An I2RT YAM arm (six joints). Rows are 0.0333 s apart.
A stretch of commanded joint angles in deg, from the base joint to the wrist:
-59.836, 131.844, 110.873, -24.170, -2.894, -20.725
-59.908, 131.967, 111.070, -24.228, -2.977, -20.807
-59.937, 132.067, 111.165, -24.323, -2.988, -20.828
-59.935, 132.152, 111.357, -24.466, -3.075, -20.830
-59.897, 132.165, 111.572, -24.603, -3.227, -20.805
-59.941, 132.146, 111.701, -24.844, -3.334, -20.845
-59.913, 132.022, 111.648, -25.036, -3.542, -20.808
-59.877, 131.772, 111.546, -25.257, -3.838, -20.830
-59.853, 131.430, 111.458, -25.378, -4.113, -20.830
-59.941, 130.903, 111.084, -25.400, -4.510, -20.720
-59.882, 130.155, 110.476, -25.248, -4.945, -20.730
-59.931, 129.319, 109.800, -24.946, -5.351, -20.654
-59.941, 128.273, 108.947, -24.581, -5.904, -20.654
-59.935, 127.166, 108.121, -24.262, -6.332, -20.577
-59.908, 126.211, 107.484, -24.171, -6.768, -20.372
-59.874, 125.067, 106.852, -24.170, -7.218, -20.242
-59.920, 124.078, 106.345, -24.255, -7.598, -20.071
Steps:
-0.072, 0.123, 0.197, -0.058, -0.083, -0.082
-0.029, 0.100, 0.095, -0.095, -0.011, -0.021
0.002, 0.085, 0.192, -0.143, -0.087, -0.002
0.038, 0.013, 0.215, -0.137, -0.152, 0.025
-0.044, -0.019, 0.129, -0.241, -0.107, -0.040
0.028, -0.124, -0.053, -0.192, -0.208, 0.037
0.036, -0.250, -0.102, -0.221, -0.296, -0.022
0.024, -0.342, -0.088, -0.121, -0.275, 0.000
-0.088, -0.527, -0.374, -0.022, -0.397, 0.110
0.059, -0.748, -0.608, 0.152, -0.435, -0.010
-0.049, -0.836, -0.676, 0.302, -0.406, 0.076
-0.010, -1.046, -0.853, 0.365, -0.553, 0.000
0.006, -1.107, -0.826, 0.319, -0.428, 0.077
0.027, -0.955, -0.637, 0.091, -0.436, 0.205
0.034, -1.144, -0.632, 0.001, -0.450, 0.130
-0.046, -0.989, -0.507, -0.085, -0.380, 0.171

